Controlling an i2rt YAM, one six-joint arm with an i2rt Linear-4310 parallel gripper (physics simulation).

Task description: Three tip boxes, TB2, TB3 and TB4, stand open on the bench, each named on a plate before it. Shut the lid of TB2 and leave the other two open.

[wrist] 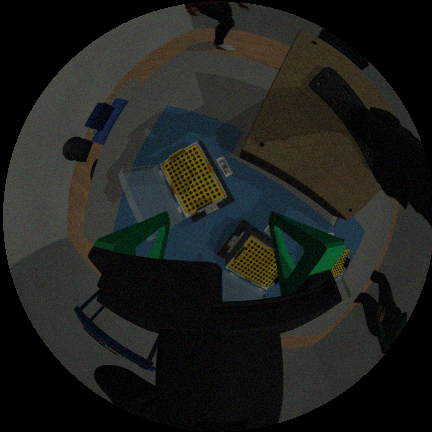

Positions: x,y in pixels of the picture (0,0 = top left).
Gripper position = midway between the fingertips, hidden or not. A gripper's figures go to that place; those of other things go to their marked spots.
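My gripper (218,216) is 130 mm from the lens, and there's a tip box (244,230) that is 330 mm from the lens.
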